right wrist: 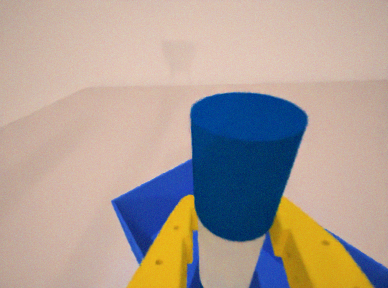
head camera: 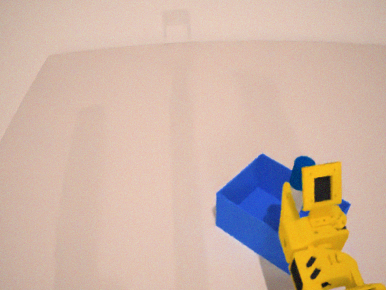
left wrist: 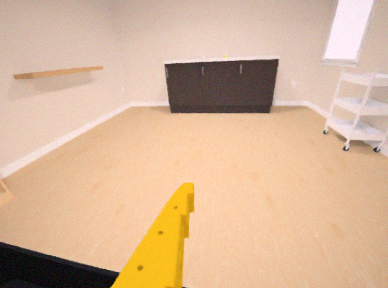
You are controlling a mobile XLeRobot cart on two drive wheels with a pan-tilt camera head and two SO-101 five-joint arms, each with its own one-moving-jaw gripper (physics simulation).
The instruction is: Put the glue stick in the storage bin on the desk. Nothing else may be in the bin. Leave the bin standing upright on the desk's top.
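Frame: origin at the left arm's base, x ahead, y left, z up, level; millimetres.
Where they show: left hand at its tool point: (left wrist: 193, 193); right hand at its tool point: (right wrist: 197, 207) (head camera: 288, 185).
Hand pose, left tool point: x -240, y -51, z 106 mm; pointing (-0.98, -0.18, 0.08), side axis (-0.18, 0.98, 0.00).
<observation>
Each offset is from my left tool point to the top centre of the thing. Level surfaces: height alone.
The glue stick @(567 mm ahead, 214 mm right, 17 mm up) (head camera: 299, 176) (right wrist: 244, 175) has a dark blue cap and a whitish body. My right gripper (right wrist: 232, 220) is shut on it, one jaw on each side of the body just below the cap, and holds it roughly upright with the cap up. The blue storage bin @(603 mm ahead, 214 mm right, 86 mm down) (head camera: 250, 232) (right wrist: 162, 187) stands upright on the desk @(161 mm down) (head camera: 135, 150), below and around the glue stick in the picture. The stick's lower end is hidden, so its height in the bin cannot be told. The left wrist view shows one notched jaw of my left gripper (left wrist: 200, 187), which is fully open and away from the desk.
The arm covers the bin's near right part in the head view. The desk's far edge runs along a pale wall. The left wrist view shows a wood floor, a dark cabinet (left wrist: 222, 86), a wall shelf (left wrist: 60, 72), a white cart (left wrist: 356, 128) at the right and a black edge at the lower left.
</observation>
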